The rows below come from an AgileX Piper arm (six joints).
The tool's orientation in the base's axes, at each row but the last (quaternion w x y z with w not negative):
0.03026, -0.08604, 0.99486, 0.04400
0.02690, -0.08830, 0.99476, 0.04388
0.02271, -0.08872, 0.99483, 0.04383
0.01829, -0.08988, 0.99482, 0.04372
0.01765, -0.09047, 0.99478, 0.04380
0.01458, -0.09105, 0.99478, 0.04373
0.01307, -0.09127, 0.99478, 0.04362
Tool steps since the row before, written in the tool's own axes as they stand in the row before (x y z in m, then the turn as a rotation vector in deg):
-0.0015, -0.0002, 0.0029, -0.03, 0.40, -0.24
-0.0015, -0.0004, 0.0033, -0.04, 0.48, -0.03
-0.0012, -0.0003, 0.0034, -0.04, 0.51, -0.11
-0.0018, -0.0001, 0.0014, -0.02, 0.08, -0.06
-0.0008, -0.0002, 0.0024, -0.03, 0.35, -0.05
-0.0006, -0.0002, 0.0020, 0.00, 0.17, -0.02
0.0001, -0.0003, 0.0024, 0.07, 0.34, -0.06
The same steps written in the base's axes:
0.0017, 0.0003, -0.0028, -0.05, 0.38, 0.27
0.0017, 0.0002, -0.0032, -0.05, 0.47, 0.07
0.0014, 0.0002, -0.0033, -0.06, 0.50, 0.15
0.0018, 0.0003, -0.0013, 0.00, 0.08, 0.07
0.0009, 0.0002, -0.0024, -0.04, 0.34, 0.08
0.0007, 0.0001, -0.0020, -0.03, 0.16, 0.03
0.0000, -0.0001, -0.0024, -0.13, 0.32, 0.09

